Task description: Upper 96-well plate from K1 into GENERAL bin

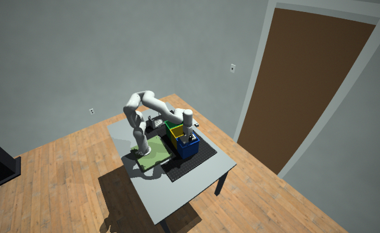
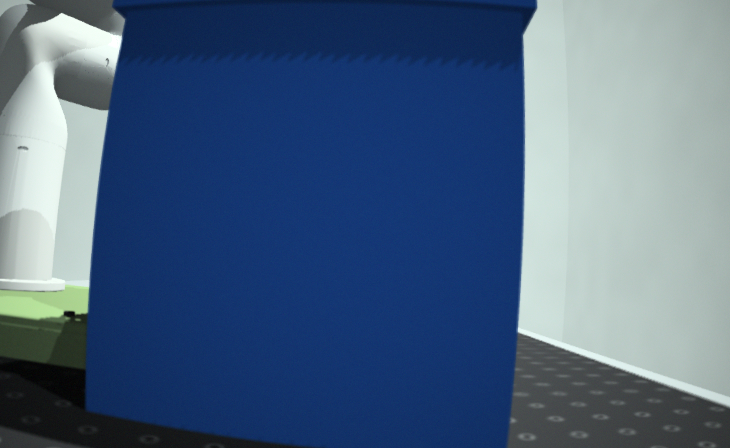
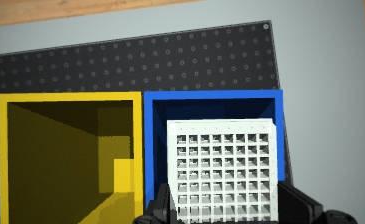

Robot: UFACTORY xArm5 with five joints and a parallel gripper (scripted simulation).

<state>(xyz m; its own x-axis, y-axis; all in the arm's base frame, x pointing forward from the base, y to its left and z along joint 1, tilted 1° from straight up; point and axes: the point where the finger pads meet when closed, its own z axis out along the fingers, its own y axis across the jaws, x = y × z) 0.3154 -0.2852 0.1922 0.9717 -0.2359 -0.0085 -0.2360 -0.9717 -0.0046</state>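
Now: the white 96-well plate 10 mm below my hand. Round my hand: blue bin: 130 mm below; yellow bin: 130 mm to the left, 130 mm below, 30 mm ahead; green bin: 260 mm to the left, 130 mm below, 60 mm ahead.
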